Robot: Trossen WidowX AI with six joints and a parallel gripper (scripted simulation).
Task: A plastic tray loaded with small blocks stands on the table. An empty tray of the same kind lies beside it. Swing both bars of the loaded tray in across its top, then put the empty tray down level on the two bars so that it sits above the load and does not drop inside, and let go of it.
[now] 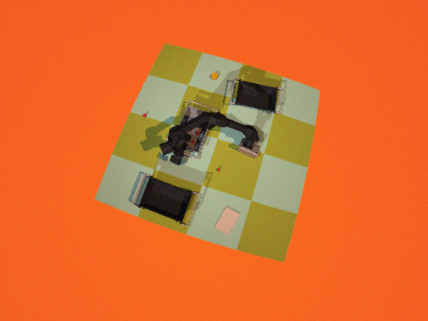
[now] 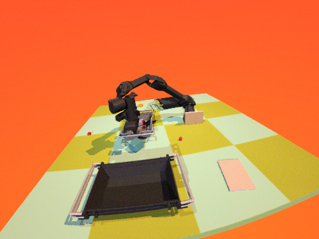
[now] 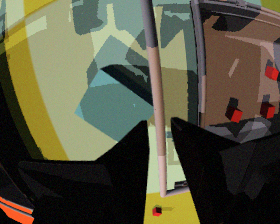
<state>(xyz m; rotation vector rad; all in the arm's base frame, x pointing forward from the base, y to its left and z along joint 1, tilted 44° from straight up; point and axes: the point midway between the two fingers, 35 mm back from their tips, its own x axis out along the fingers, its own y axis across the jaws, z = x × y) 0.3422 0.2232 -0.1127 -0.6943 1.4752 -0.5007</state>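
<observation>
My gripper tip is 50 mm above the block and 40 mm to the right of it. Round my gripper tip: orange disc: 630 mm to the right, 90 mm ahead, 60 mm below; dark tray: 600 mm to the right, 250 mm behind, 30 mm below.
</observation>
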